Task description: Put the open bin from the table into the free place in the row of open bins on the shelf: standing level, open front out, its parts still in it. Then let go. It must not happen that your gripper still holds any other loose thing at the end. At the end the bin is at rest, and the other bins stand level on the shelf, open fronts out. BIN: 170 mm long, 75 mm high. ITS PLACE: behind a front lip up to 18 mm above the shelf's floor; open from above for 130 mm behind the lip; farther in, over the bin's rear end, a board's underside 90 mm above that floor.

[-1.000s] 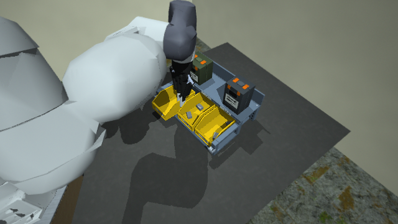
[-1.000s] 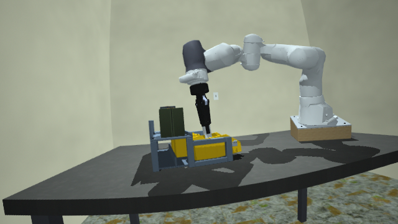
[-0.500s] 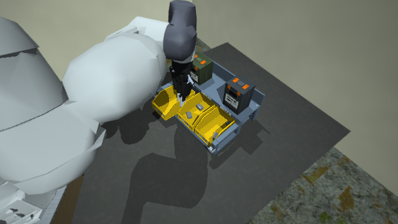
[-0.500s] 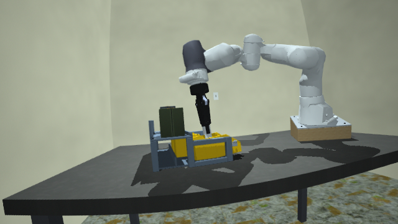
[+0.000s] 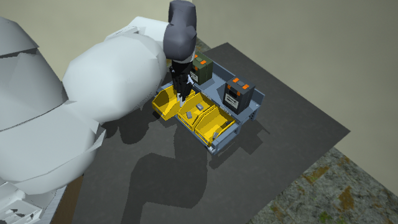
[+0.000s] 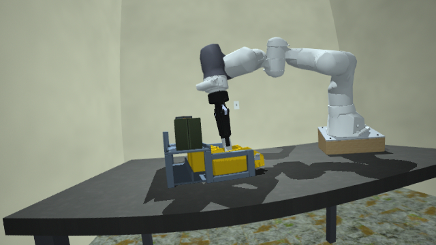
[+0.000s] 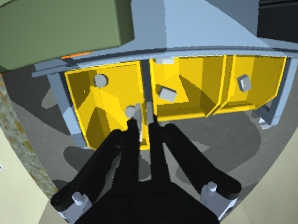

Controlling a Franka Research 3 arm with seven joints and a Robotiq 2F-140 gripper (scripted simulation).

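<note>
Right now my hand is 150 mm short of the green box, 60 mm below it and 40 mm to the right of it. Also, from my hand: dark grey box 190 mm to the right, 130 mm ahead, 70 mm above.
</note>
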